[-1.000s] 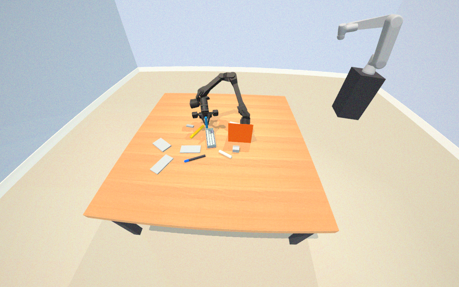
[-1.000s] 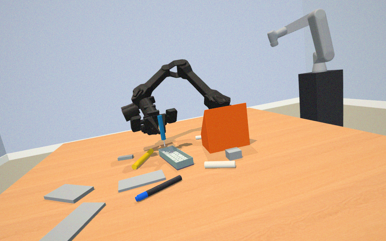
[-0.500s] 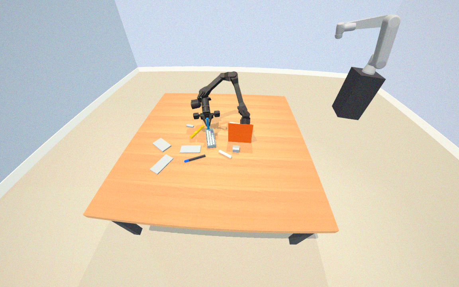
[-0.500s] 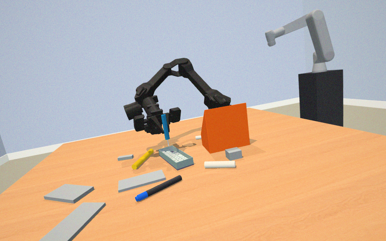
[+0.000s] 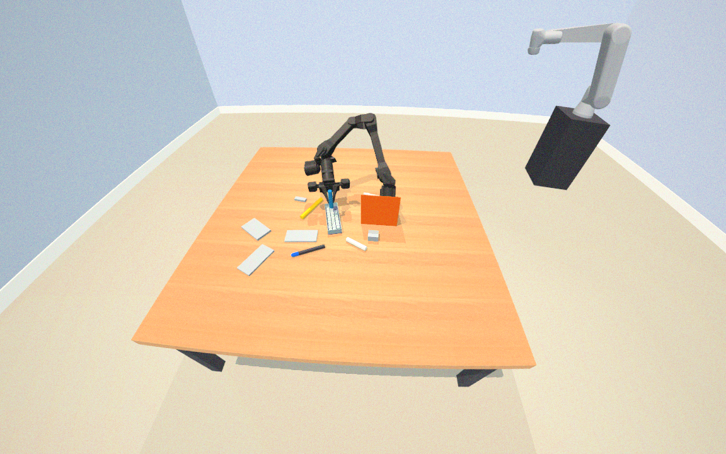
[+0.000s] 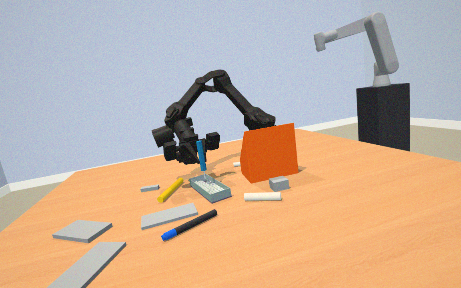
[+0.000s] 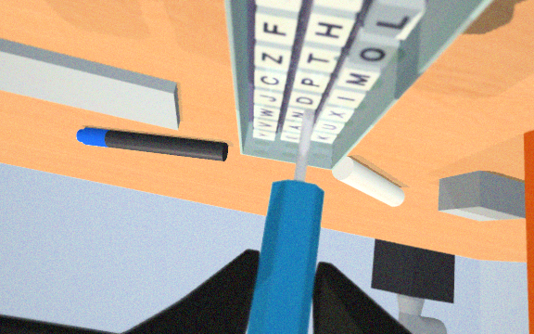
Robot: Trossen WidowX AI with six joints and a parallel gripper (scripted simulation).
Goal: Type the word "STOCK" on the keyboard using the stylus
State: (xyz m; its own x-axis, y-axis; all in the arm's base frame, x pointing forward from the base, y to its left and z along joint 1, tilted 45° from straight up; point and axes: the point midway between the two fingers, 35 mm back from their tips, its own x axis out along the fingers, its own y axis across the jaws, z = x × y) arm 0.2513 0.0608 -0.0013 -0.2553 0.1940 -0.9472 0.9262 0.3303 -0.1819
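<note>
My gripper tip is 12 cm short of the yellow cylinder, 8 cm above it and 4 cm to the left of it. Also, from my gripper tip: thin grey tip 5 cm below; then blue stylus 1 cm below; then white cylinder 14 cm to the left, 14 cm behind, 8 cm below.
</note>
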